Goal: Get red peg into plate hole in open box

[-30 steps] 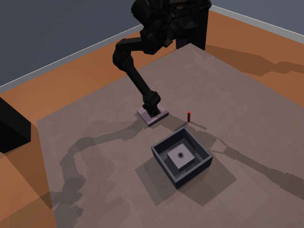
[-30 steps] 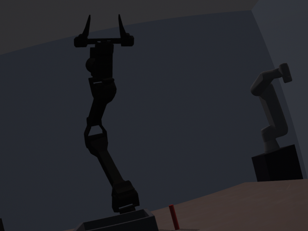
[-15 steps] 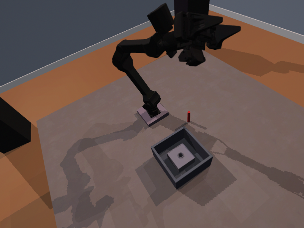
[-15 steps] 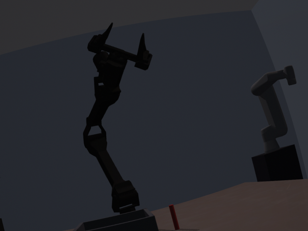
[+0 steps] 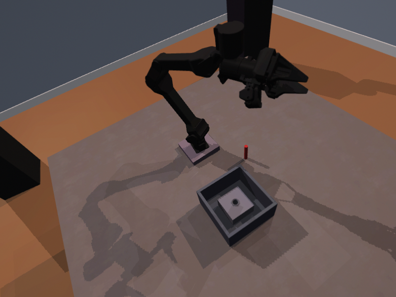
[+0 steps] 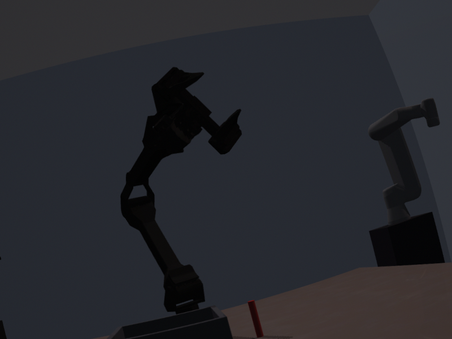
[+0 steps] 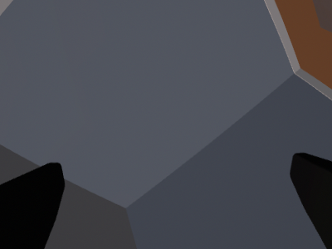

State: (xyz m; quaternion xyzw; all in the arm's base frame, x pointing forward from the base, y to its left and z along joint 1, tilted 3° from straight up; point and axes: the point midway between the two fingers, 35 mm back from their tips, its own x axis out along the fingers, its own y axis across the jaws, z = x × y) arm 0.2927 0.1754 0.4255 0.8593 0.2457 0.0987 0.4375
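The red peg is 18 cm behind my gripper tip, 3 cm to the right of it and 42 cm below it. From my gripper tip the other things lie so: dark box 1 cm behind, 19 cm to the right, 43 cm below; grey plate 1 cm behind, 19 cm to the right, 41 cm below.
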